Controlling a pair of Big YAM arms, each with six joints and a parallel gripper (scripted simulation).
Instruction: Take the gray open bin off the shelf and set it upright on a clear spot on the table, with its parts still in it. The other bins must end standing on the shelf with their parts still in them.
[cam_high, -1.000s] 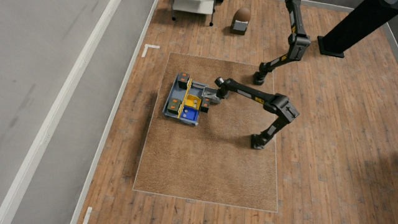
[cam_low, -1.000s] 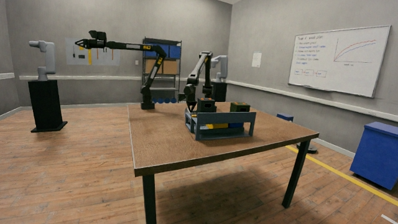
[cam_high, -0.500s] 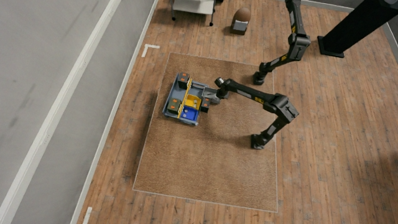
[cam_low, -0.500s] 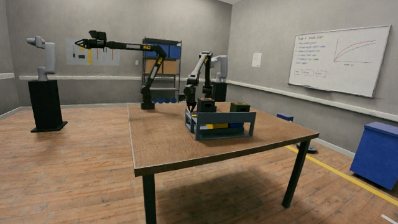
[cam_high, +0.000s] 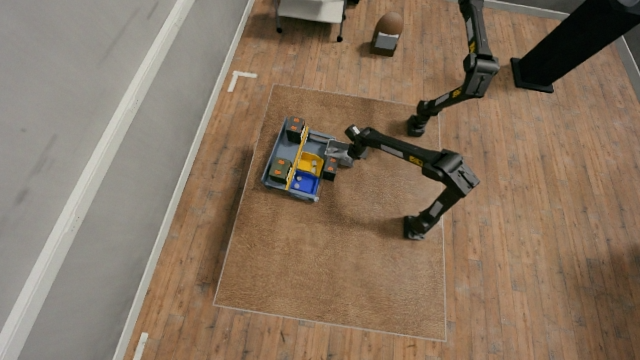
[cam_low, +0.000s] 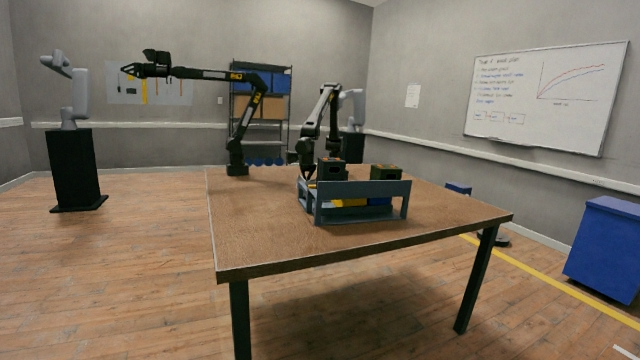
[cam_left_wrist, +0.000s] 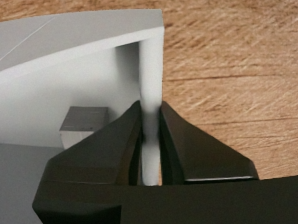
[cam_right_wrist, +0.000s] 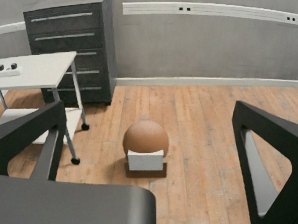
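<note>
My left hand is 80 mm short of the gray open bin, 10 mm to the left of it and 10 mm below it. Also, from my left hand: blue-gray shelf: 280 mm ahead, 80 mm to the left, 20 mm above; yellow bin: 260 mm ahead, 90 mm to the left; blue bin: 270 mm ahead, 200 mm to the left.
</note>
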